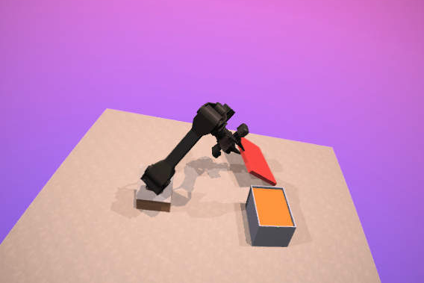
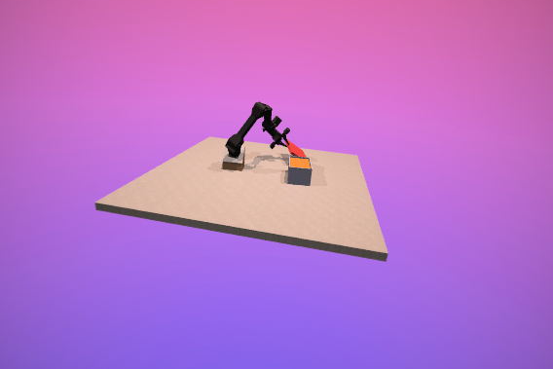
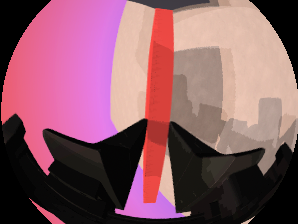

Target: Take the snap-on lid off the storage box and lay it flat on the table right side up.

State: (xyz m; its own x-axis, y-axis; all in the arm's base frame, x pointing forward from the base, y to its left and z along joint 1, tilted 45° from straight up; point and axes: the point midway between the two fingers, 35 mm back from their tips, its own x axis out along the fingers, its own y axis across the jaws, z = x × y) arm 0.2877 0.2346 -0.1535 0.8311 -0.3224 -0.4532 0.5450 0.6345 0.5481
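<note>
My gripper tip is now 60 mm short of the red lid, 30 mm to the right of it and 40 mm above it. Also, from my gripper tip: grey storage box (110 mm ahead, 310 mm to the right, 60 mm below).
</note>
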